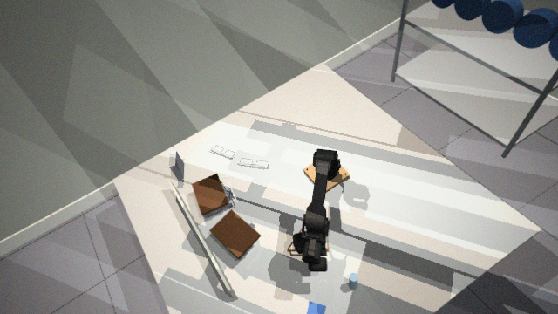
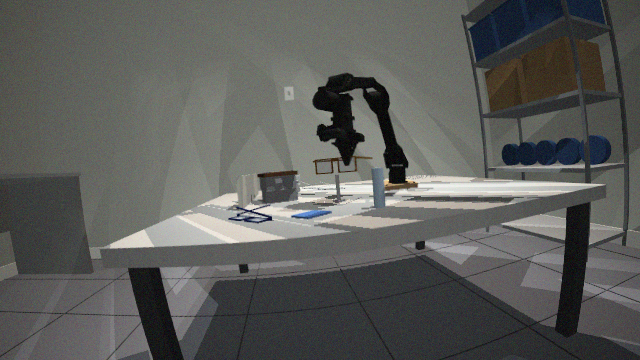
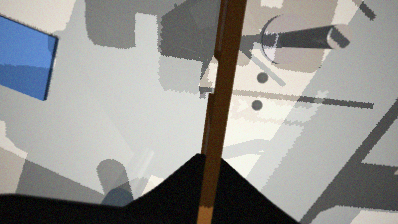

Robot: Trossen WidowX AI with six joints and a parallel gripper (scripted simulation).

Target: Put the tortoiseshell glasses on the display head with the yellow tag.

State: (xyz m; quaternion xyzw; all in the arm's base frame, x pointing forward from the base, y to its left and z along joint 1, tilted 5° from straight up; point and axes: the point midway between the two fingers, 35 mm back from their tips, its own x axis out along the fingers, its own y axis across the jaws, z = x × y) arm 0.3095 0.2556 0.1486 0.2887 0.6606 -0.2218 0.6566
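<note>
Right now my gripper tip is 10 mm short of the thin grey post, 80 mm to the left of it and 90 mm above it. Round my gripper tip: grey panel (190 mm ahead, 800 mm to the right, 60 mm below); then pale blue cylinder (30 mm behind, 140 mm to the left, 60 mm below); then flat blue card (140 mm ahead, 120 mm to the left, 110 mm below).
</note>
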